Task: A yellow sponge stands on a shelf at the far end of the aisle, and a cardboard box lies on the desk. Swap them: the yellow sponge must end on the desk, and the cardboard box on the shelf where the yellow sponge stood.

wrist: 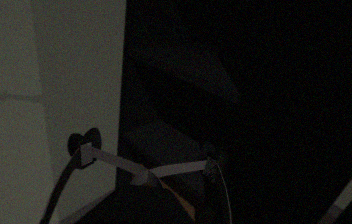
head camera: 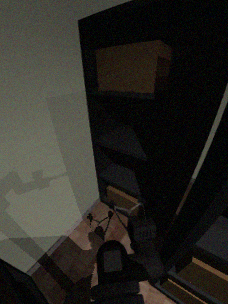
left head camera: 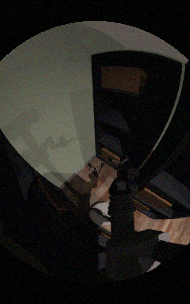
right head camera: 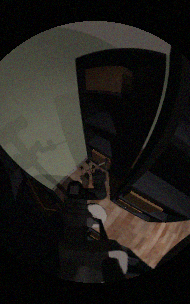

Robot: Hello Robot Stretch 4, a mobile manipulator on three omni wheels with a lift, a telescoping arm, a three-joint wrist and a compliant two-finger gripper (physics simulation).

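Where they show: gripper, between the fingertips: [wrist: 151,147] [head camera: 125,200] [left head camera: 117,156] [right head camera: 96,159]; robot's base, origin of its link: [left head camera: 102,212] [right head camera: 93,214].
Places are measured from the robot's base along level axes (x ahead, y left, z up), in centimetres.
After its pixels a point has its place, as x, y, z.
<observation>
The yellow sponge does not show in these views, and neither does the desk with its cardboard box. My gripper [head camera: 127,208] [wrist: 151,147] {45.4, -8.6, 102.3} is open, its two fingertips wide apart with nothing between them. It hangs in front of the lower part of a dark shelf unit [head camera: 125,95] {98.1, -17.8, 139.9} [wrist: 160,135] {124.5, -12.5, 50.6}, near the wall corner. In the wrist view the left fingertip stands against the pale wall and the right one against the dark shelves. The pictures are very dark, and the inside of the unit is hard to make out.
A large brown box [head camera: 125,70] {100.6, -18.0, 155.0} [left head camera: 120,80] {100.2, -18.4, 152.2} [right head camera: 102,80] {100.5, -18.2, 152.8} stands on the unit's upper shelf. A lower brown box [head camera: 122,197] {101.0, -17.5, 29.9} is partly hidden behind the gripper. A pale wall [head camera: 45,125] {93.9, 38.0, 124.5} [wrist: 75,75] {107.6, 26.0, 84.9} closes the left side. More shelving with brown boxes [head camera: 215,272] {16.2, -46.3, 77.6} [right head camera: 145,201] {9.5, -53.1, 77.0} stands at the right.
</observation>
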